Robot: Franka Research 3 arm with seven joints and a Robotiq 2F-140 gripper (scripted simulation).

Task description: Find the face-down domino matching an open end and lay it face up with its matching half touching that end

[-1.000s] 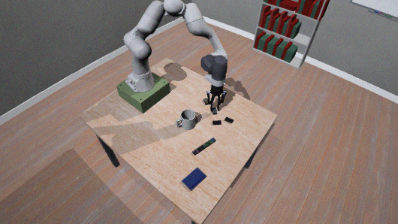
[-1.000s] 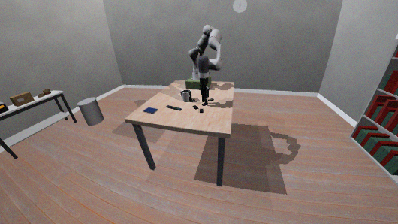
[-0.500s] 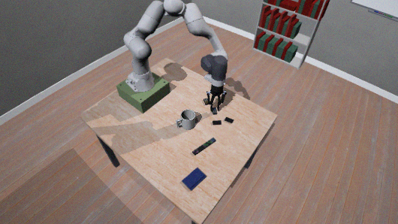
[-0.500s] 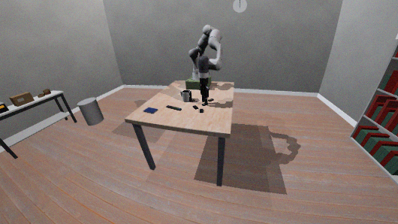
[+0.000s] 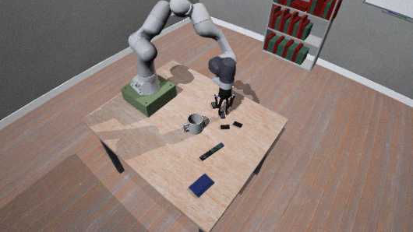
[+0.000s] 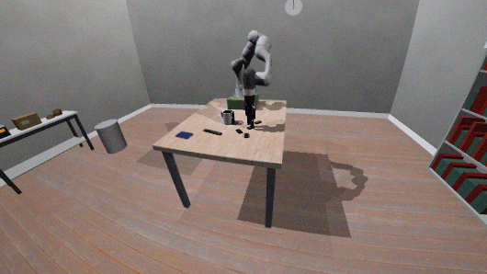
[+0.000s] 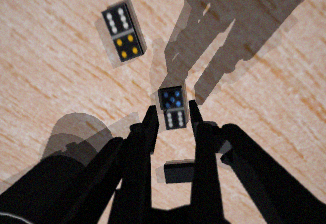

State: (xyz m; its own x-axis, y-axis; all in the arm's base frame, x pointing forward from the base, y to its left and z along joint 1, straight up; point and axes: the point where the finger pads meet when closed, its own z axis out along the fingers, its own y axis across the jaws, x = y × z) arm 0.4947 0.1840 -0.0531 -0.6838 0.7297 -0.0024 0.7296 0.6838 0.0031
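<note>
Right now the black domino is 5 cm below my hand. Round my hand: blue book: 19 cm ahead, 48 cm to the right, 5 cm below; grey mug: 8 cm behind, 21 cm to the right, 1 cm below.
</note>
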